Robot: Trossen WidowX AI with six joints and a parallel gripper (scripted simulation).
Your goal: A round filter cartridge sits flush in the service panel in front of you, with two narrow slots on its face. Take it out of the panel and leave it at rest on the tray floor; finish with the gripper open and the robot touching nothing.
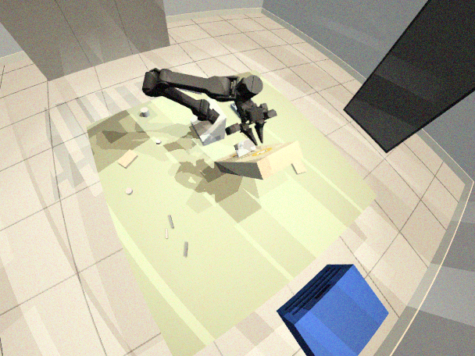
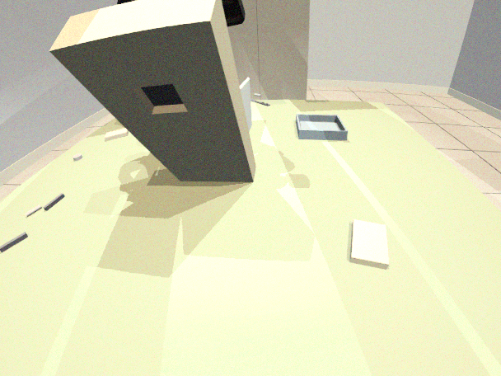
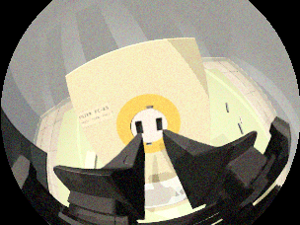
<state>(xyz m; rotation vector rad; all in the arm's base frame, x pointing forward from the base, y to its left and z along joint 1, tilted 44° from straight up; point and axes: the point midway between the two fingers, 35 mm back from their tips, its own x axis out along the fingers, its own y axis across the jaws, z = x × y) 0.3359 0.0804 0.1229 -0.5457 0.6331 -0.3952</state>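
Right now the round filter cartridge is 40 mm ahead of my gripper tip and 30 mm below it. The rest, counted from my gripper tip: blue-grey tray 390 mm behind, 320 mm to the left, 290 mm below.
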